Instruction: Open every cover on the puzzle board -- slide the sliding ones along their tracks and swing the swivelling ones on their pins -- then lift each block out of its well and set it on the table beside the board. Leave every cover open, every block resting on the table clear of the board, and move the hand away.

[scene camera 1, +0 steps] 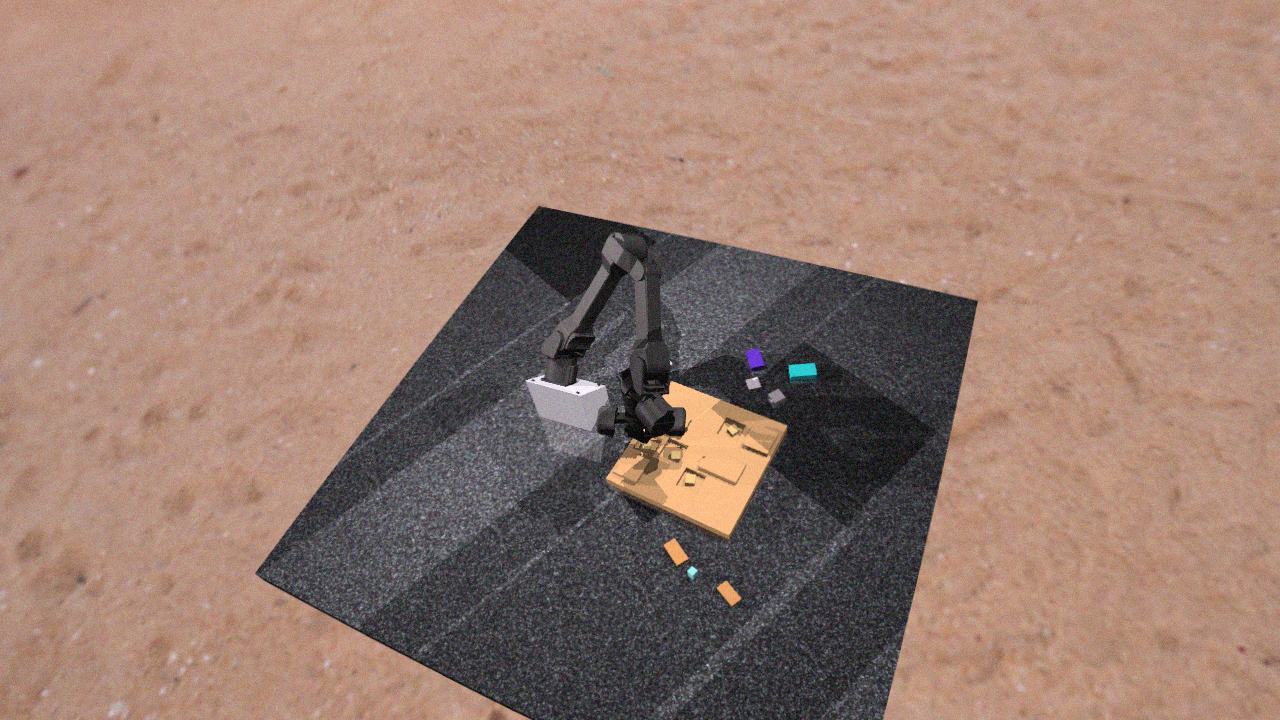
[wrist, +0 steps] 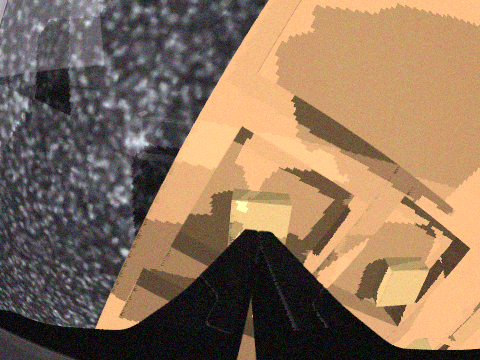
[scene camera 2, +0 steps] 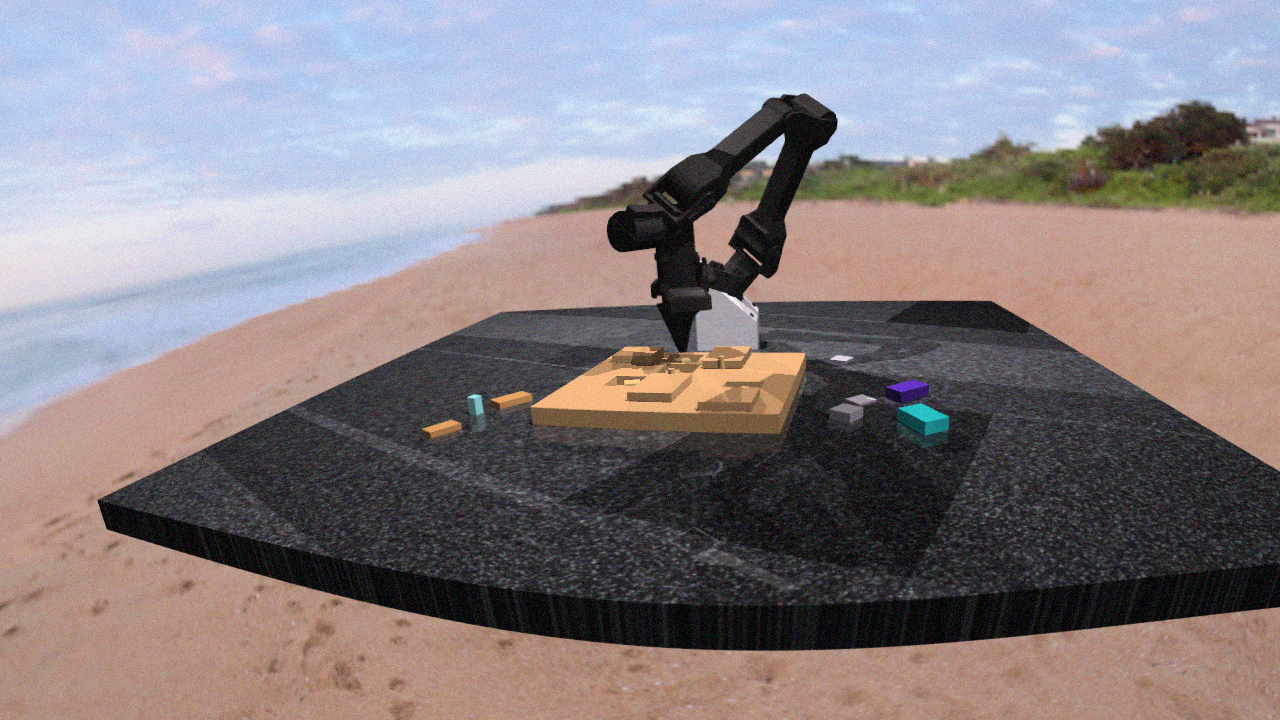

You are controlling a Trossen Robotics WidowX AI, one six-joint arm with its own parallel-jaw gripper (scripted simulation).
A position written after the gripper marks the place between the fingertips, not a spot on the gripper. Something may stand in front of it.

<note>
The gripper (scene camera 2: 682, 352) is shut, holding nothing. Further things: a purple block (scene camera 2: 913, 389), a tan block (wrist: 265, 211) and a tan block (wrist: 400, 279).
The gripper shows as well in scene camera 1 (scene camera 1: 645, 441) and in the wrist view (wrist: 255, 242). The wrist view does not show the purple block: it is out of frame.
</note>
